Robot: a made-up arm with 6 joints.
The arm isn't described. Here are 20 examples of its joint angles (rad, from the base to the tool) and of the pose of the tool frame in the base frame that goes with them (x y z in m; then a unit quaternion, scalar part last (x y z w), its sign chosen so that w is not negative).
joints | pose
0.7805 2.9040 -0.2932 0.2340 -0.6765 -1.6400 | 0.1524 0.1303 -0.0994 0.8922 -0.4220 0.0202 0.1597
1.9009 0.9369 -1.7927 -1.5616 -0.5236 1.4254 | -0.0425 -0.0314 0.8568 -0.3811 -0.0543 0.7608 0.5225
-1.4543 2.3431 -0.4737 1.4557 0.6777 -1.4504 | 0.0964 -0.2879 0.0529 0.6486 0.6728 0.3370 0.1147
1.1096 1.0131 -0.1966 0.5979 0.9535 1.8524 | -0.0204 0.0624 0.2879 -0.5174 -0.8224 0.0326 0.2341
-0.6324 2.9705 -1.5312 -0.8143 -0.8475 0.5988 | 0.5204 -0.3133 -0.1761 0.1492 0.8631 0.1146 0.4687
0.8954 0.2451 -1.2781 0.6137 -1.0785 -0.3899 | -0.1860 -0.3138 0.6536 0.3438 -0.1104 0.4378 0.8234
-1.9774 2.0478 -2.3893 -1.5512 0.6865 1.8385 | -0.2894 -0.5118 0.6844 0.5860 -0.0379 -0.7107 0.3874
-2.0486 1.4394 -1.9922 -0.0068 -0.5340 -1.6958 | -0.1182 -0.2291 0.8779 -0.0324 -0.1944 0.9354 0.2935
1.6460 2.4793 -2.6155 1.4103 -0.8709 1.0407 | 0.0210 0.7320 0.4822 -0.5004 -0.3445 -0.7860 0.1144
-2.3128 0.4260 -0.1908 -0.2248 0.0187 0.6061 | -0.0052 -0.0051 0.3460 0.7446 0.1680 -0.5322 0.3661
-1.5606 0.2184 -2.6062 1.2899 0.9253 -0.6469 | 0.0698 0.7030 0.5098 -0.4238 0.2177 -0.5484 0.6872
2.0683 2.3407 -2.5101 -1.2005 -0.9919 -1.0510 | -0.3912 0.5558 0.5602 -0.1382 -0.5148 0.1965 0.8230
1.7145 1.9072 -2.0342 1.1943 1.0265 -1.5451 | -0.1565 0.5244 0.6090 -0.7723 0.0469 0.5786 0.2581
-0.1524 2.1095 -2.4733 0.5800 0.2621 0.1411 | 0.6239 -0.0815 0.6649 0.2069 0.5867 0.2559 0.7399
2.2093 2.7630 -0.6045 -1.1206 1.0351 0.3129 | -0.0953 0.2587 -0.0464 0.7940 0.0610 0.6031 0.0456
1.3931 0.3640 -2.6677 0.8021 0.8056 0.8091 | -0.1649 -0.6243 0.6190 -0.2696 -0.0880 0.9424 0.1774
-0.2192 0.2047 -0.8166 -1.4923 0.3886 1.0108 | -0.1522 -0.0047 0.5540 0.1170 0.4471 -0.3794 0.8015
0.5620 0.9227 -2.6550 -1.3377 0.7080 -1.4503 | -0.2392 -0.2255 0.8858 0.0019 0.3367 -0.8253 0.4533
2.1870 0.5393 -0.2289 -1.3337 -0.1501 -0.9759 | -0.0314 0.0186 0.3638 -0.5701 -0.5170 0.0179 0.6383
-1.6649 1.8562 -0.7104 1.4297 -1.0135 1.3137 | -0.1204 -0.3762 0.2710 0.5958 -0.5885 -0.2513 0.4854
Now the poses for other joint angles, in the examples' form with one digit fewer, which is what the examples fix.
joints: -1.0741 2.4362 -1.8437 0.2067 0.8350 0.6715
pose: 0.333 -0.583 0.169 0.796 0.589 0.059 0.129
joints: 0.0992 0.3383 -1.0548 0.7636 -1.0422 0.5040
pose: -0.223 -0.082 0.652 0.261 -0.184 0.493 0.809
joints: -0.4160 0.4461 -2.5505 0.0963 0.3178 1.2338
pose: -0.546 0.244 0.704 -0.125 -0.086 0.432 0.889
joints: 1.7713 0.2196 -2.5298 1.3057 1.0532 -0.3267
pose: 0.052 -0.679 0.524 -0.322 -0.380 0.791 0.355
